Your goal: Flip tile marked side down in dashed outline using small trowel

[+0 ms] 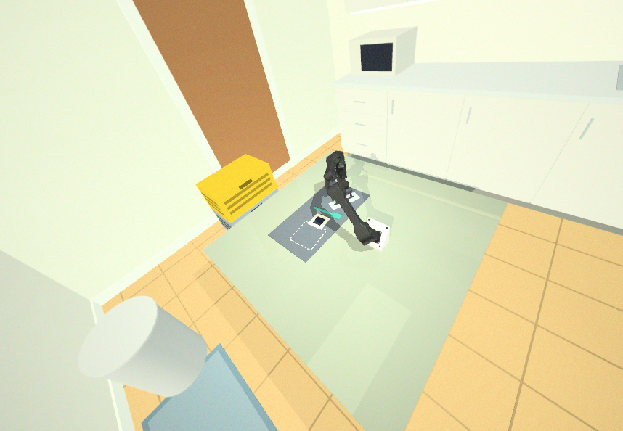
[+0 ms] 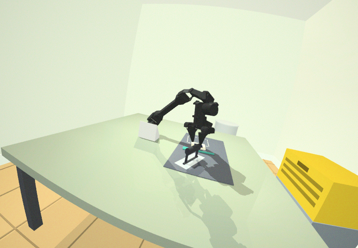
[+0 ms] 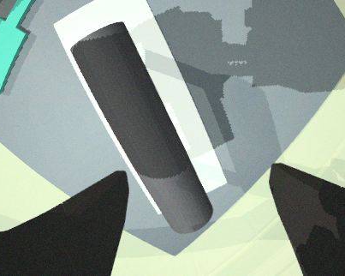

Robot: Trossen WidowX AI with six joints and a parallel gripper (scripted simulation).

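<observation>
Right now my gripper tip is 16 cm to the right of the teal trowel, 11 cm above it and 1 cm short of it. The rest, counted from my gripper tip: white tile: 25 cm to the left, 11 cm below, 4 cm ahead; grey mat: 20 cm to the left, 13 cm below, 6 cm ahead.
</observation>
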